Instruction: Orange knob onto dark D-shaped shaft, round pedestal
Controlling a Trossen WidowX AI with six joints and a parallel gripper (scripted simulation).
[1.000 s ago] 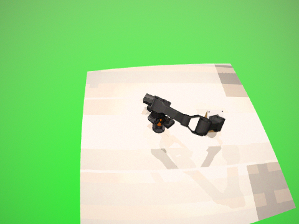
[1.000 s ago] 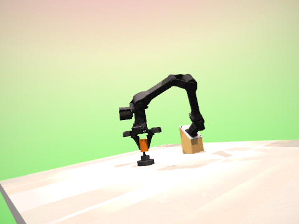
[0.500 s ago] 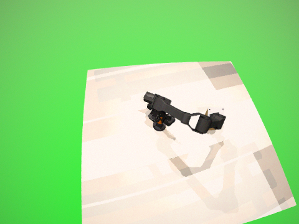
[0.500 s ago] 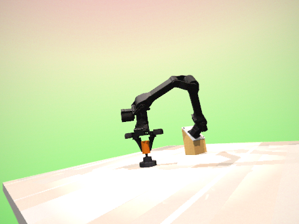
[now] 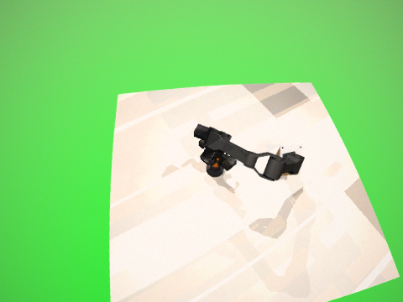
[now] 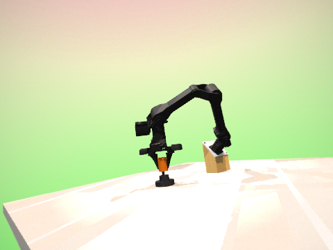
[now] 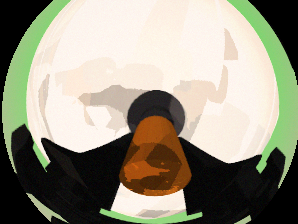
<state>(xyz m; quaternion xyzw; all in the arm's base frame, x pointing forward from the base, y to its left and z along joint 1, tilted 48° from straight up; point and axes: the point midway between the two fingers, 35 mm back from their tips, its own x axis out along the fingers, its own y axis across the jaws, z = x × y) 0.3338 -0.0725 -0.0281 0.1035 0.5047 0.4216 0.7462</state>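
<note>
The orange knob is 20 mm above my gripper tip. The rest, counted from my gripper tip: dark round pedestal: 40 mm below.
</note>
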